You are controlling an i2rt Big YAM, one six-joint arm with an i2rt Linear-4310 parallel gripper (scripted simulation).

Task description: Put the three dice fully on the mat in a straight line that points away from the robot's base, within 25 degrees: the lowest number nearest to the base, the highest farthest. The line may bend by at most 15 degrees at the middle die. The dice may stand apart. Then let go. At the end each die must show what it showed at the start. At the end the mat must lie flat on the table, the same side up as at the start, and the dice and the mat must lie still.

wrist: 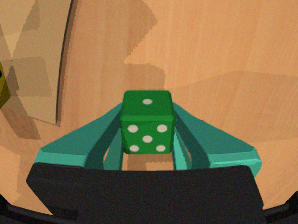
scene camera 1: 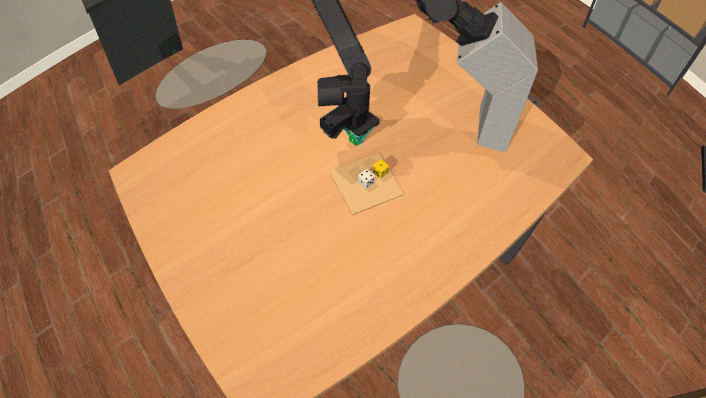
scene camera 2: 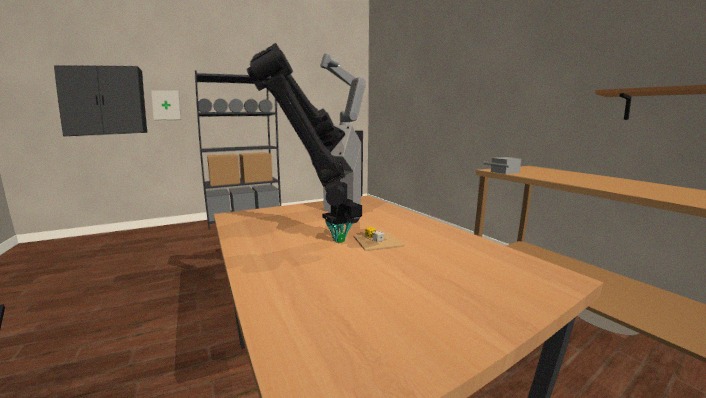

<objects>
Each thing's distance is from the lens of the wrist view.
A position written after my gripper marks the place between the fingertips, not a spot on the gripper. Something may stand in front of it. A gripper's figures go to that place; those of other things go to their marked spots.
my gripper (wrist: 147,110): 0.13 m
green die (wrist: 147,119): 0.10 m
</objects>
